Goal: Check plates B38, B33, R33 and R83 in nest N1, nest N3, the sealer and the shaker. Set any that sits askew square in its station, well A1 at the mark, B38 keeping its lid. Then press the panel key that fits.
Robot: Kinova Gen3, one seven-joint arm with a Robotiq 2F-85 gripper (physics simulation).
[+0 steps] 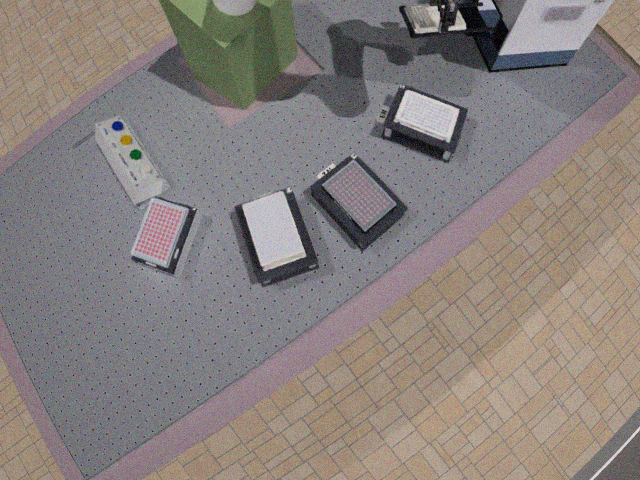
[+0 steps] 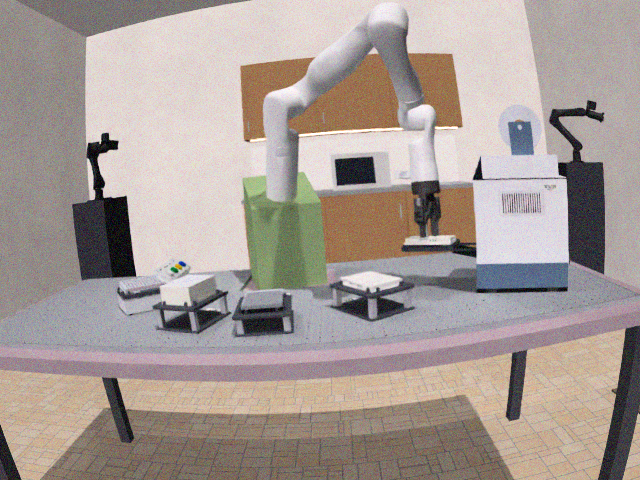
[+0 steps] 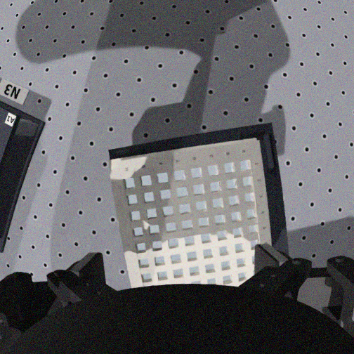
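Observation:
My gripper (image 1: 449, 21) (image 2: 429, 230) (image 3: 179, 266) is open at the sealer's plate. Its fingertips show at either side of this plate (image 1: 424, 18) (image 3: 195, 195), nothing gripped. The plate is pale with blue-grey wells; its edges run nearly parallel to the dark sealer tray (image 3: 200, 136), and I cannot tell a small skew. A white-topped plate (image 1: 427, 114) (image 2: 371, 280) sits in nest N3 (image 1: 417, 142). A tall white plate (image 1: 273, 229) (image 2: 188, 289) sits in the left nest, its label unreadable. A red-welled plate (image 1: 160, 231) sits on the shaker (image 1: 180, 246). Plate numbers are unreadable.
The sealer (image 1: 547, 36) (image 2: 521, 227) stands at the right. A middle nest (image 1: 385, 223) holds a pinkish plate (image 1: 359, 195) (image 2: 262, 299). The key panel (image 1: 124, 160) has blue (image 1: 117, 125), yellow (image 1: 126, 140) and green (image 1: 135, 154) keys. The green pedestal (image 1: 237, 62) (image 2: 286, 237) carries the arm.

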